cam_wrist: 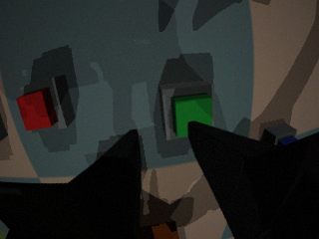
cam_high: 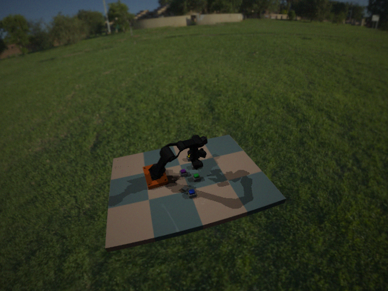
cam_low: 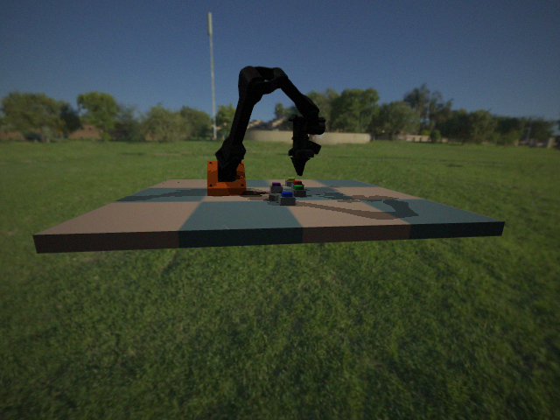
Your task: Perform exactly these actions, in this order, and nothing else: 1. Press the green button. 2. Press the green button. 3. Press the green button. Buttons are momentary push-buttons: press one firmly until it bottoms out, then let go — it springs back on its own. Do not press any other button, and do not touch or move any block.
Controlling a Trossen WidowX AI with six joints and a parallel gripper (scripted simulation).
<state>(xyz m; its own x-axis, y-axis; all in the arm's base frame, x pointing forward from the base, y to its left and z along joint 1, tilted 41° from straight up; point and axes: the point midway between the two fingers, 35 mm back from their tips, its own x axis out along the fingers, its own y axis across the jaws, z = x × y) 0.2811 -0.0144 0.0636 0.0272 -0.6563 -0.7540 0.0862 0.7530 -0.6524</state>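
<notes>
Right now my gripper tip is 4 cm above the green button, 3 cm to the left of it and 1 cm past it. From my gripper tip the other things lie so: red button (11 cm to the left, 4 cm below, 3 cm ahead); purple button (8 cm behind, 6 cm to the left, 4 cm below); small grey block (12 cm behind, 10 cm to the right, 6 cm below).
</notes>
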